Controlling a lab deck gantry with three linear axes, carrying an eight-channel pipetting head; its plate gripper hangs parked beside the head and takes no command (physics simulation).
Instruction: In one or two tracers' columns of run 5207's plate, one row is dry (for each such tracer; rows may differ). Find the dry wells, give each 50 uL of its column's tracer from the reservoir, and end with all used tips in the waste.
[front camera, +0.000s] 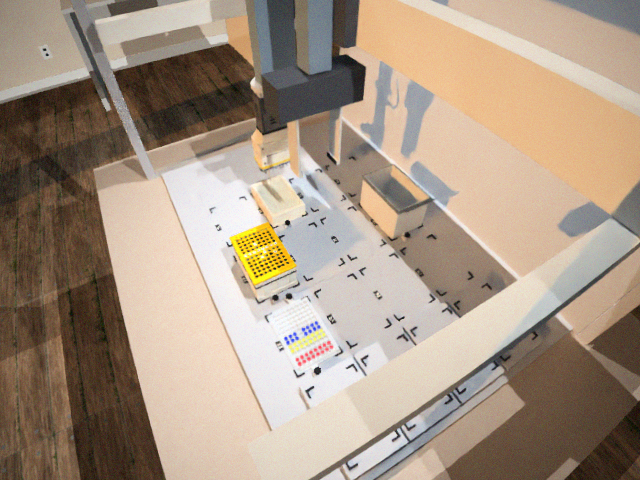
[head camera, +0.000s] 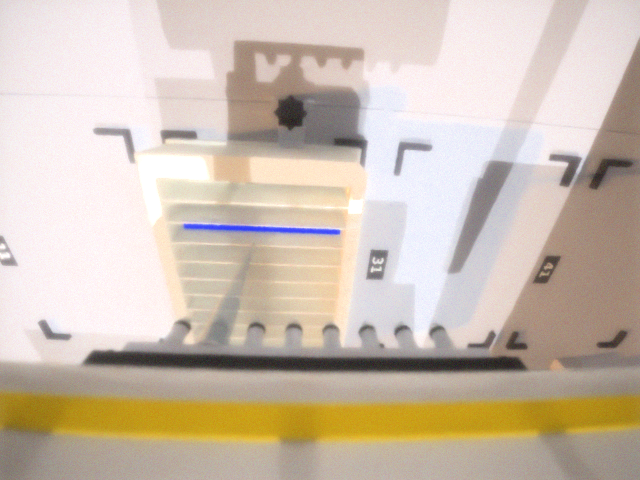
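Observation:
The plate (front camera: 293, 316) lies at the front left with red, yellow and blue wells; the blue band (front camera: 311, 327) has a gap across it. The reservoir (front camera: 279, 198) (head camera: 354, 281) stands behind the tip rack, with a blue strip (head camera: 261, 228) in one trough; no red or yellow shows there. The pipetting head (front camera: 271, 149) hangs behind and above it; its nozzles show in the head view. One long tip (head camera: 232, 297) hangs on the second nozzle from the left, over the reservoir in that view. The waste bin (front camera: 379, 209) stands at the right. My plate gripper (front camera: 315, 167) is parked, open and empty.
The yellow tip rack (front camera: 275, 274) stands between reservoir and plate, with some pale tips near its middle. Black knobs (front camera: 287, 222) (head camera: 290, 112) stand by the labware. The gantry's pale front beam (front camera: 444, 341) crosses the foreground. A wall runs behind the waste bin.

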